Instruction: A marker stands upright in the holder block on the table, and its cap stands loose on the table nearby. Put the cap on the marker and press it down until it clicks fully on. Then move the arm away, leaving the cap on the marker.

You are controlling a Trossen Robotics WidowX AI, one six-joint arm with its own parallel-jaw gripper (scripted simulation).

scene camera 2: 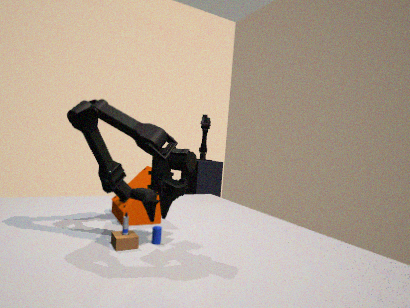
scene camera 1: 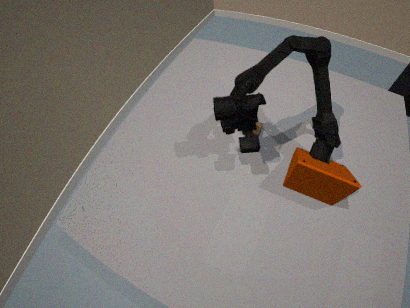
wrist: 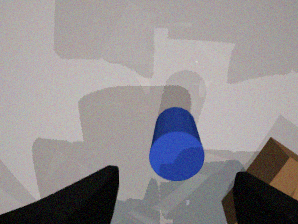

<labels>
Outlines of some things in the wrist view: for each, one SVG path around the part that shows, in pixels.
My gripper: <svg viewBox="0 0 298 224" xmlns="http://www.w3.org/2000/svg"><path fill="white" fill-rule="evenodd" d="M237 173L233 185L233 200L237 224L298 224L298 200L290 197L289 194L281 192L281 190L275 189L274 186L266 184L265 181L259 180L258 177L254 177L250 173ZM118 168L109 165L109 167L98 169L93 175L85 176L85 179L77 180L76 183L65 186L65 189L60 189L55 194L49 194L43 200L40 198L39 201L35 201L33 204L27 204L19 209L9 210L7 213L0 214L0 224L112 224L110 220L112 220L114 208L116 208L114 202L116 202L118 188L120 188Z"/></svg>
A blue cap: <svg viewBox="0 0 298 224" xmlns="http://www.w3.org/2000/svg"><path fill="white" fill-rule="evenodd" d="M172 107L165 109L158 116L149 159L154 172L161 176L162 179L184 181L196 175L200 171L202 164L204 164L204 145L202 145L200 135L198 135L193 116L184 108Z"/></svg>
</labels>
